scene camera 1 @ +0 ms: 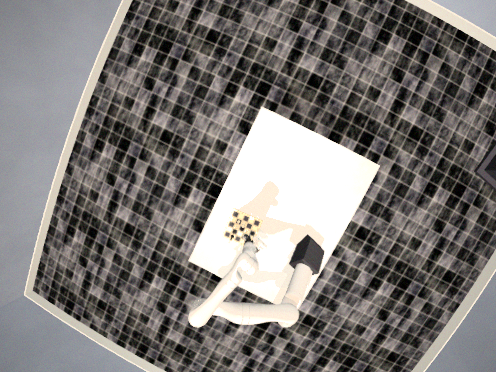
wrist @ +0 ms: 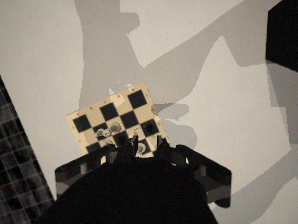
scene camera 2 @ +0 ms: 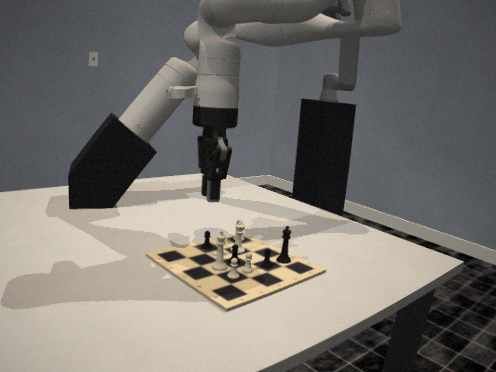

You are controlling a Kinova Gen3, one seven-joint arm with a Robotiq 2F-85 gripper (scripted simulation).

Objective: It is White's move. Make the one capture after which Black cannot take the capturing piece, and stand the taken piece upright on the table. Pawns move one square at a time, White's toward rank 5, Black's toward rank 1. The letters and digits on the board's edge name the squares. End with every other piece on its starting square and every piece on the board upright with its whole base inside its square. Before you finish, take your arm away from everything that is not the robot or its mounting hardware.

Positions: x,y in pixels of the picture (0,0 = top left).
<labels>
board: scene camera 1 252,224; wrist; scene camera 2
same spot on board: (wrist: 133,108) = (scene camera 2: 185,257)
</labels>
